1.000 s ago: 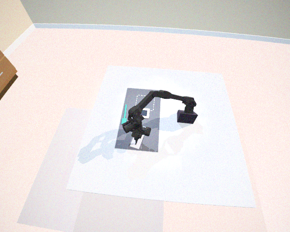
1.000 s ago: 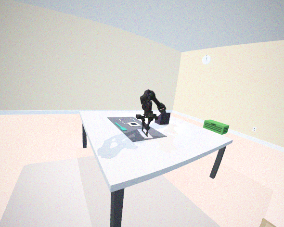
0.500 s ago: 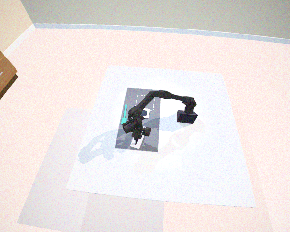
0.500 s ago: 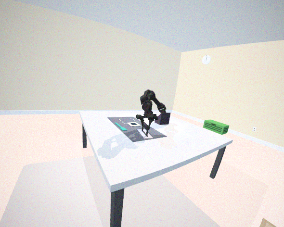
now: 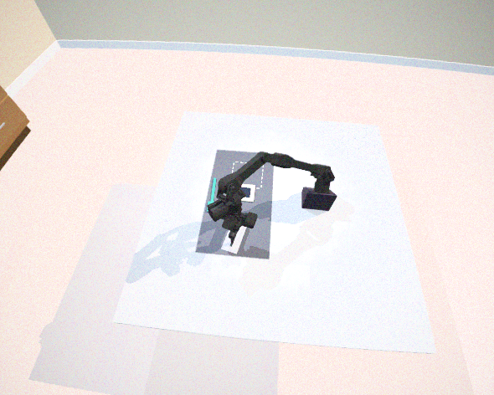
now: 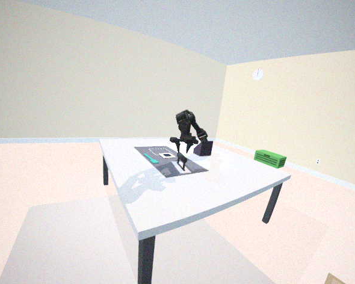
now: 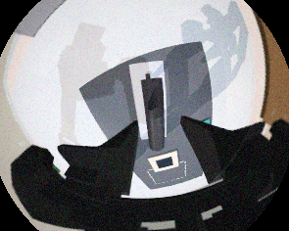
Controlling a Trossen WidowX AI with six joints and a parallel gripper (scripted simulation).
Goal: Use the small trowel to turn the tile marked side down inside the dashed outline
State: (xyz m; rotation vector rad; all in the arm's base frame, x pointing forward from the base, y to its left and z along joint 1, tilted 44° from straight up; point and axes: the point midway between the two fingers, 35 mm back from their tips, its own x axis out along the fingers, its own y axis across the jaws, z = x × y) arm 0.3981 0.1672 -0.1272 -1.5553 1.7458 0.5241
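Now: gripper tip 70 mm above the dark-handled trowel, 30 mm to the left of it and 10 mm past it. From my gripper tip the other things lie so: tile 240 mm to the right, 100 mm below, 20 mm behind; grey mat 210 mm to the right, 120 mm below; teal tool 190 mm to the right, 140 mm ahead, 100 mm below.
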